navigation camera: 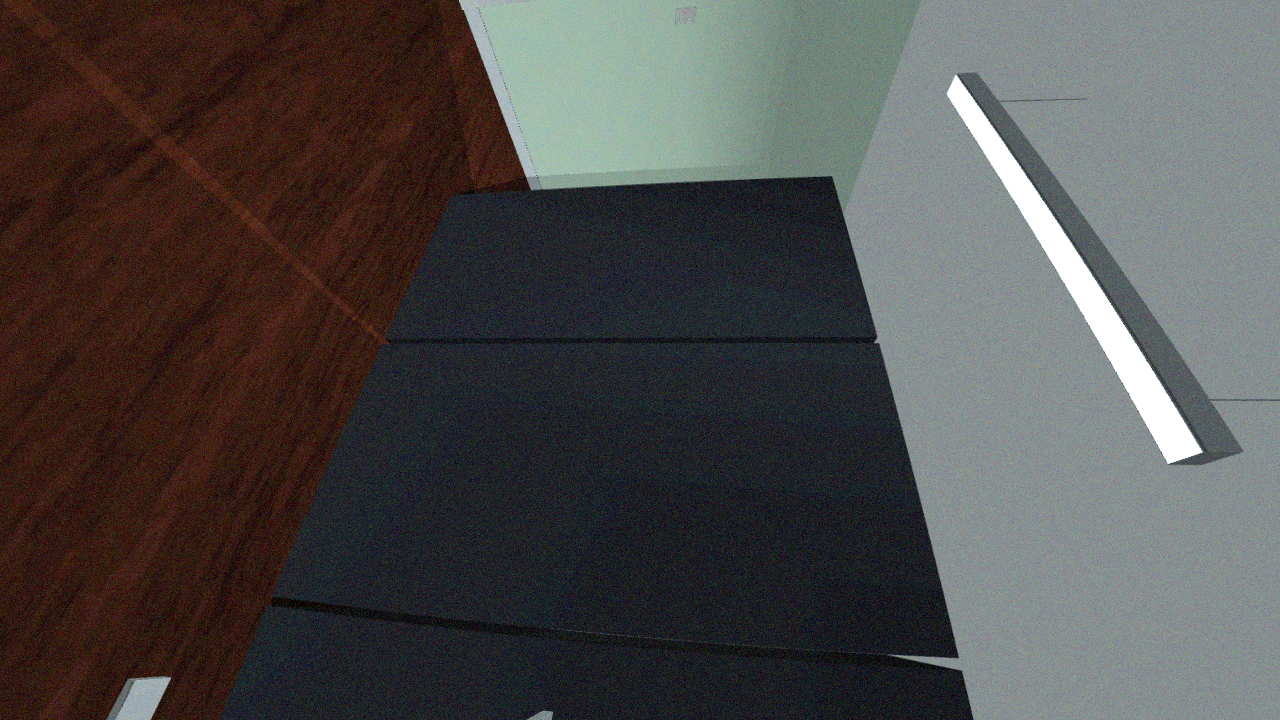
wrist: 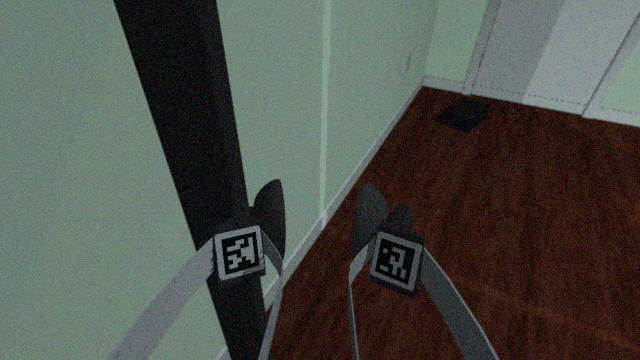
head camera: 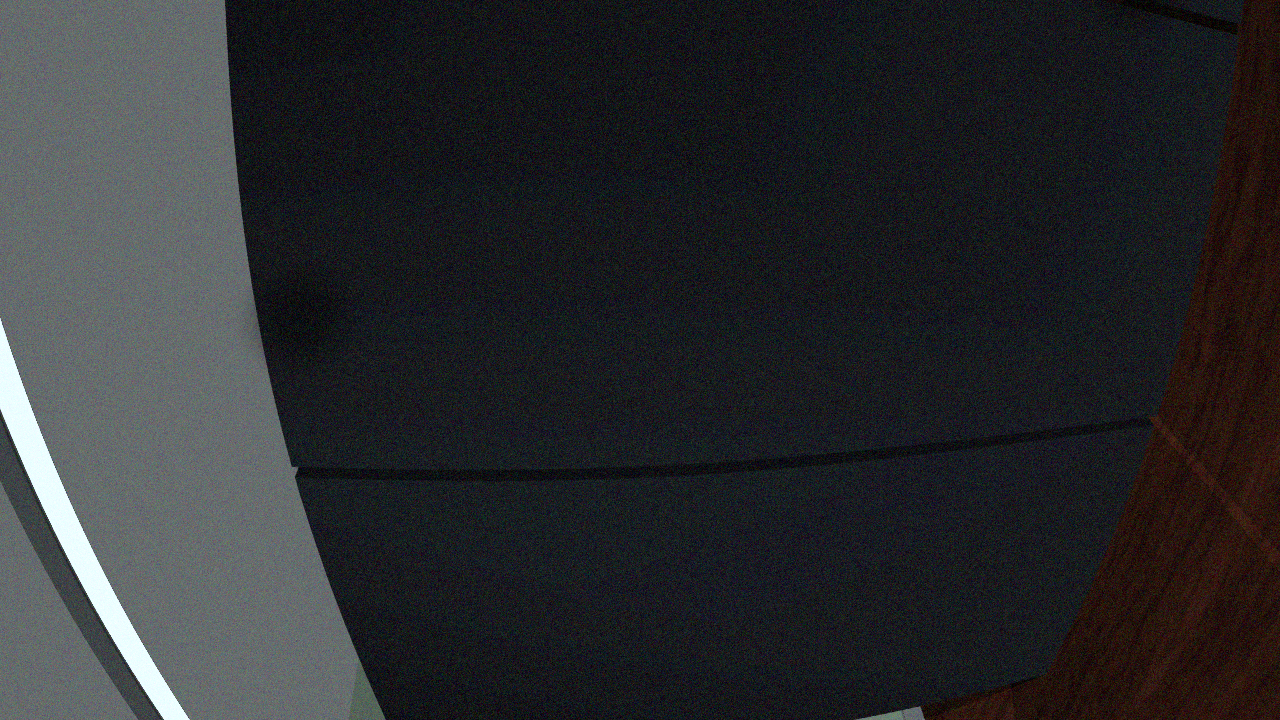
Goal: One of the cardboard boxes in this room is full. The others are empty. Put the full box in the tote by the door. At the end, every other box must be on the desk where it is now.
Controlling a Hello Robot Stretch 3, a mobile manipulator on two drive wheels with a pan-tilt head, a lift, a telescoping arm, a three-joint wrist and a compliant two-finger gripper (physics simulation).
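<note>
I can see my gripper [wrist: 321, 208], and there's a dark tote [wrist: 465, 114] and a door [wrist: 566, 63] as well. The dark tote is out of frame in the navigation camera view, and in the head camera view the tote is out of frame too.
</note>
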